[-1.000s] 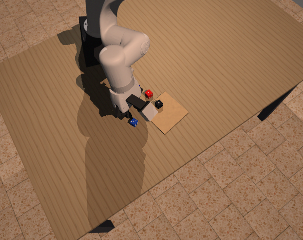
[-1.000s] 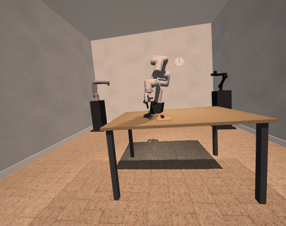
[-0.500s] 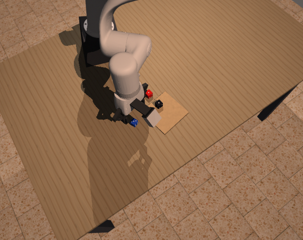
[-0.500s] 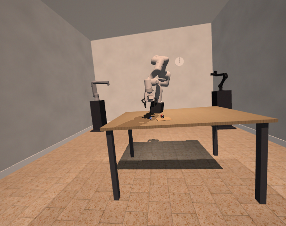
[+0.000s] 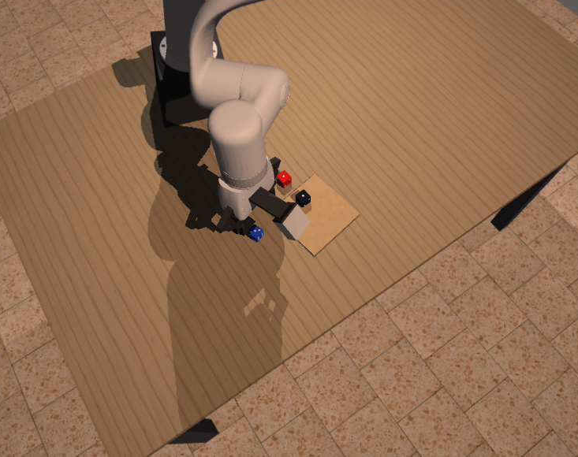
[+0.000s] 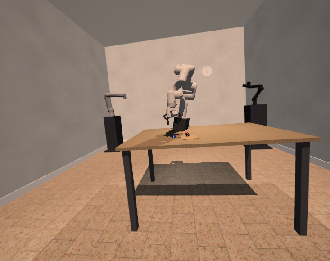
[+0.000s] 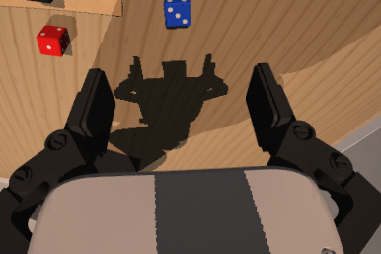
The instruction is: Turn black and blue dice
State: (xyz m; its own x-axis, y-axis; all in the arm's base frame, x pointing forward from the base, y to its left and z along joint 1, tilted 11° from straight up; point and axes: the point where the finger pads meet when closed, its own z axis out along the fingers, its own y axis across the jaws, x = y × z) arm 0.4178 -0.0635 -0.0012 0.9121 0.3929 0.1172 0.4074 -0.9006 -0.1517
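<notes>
The blue die lies 120 mm below my hand and 10 mm behind it. The rest, counted from my hand: tan mat (130 mm to the left, 130 mm below, 10 mm ahead); then red die (120 mm below, 110 mm to the left, 90 mm behind); then black die (120 mm to the left, 120 mm below, 30 mm behind).
</notes>
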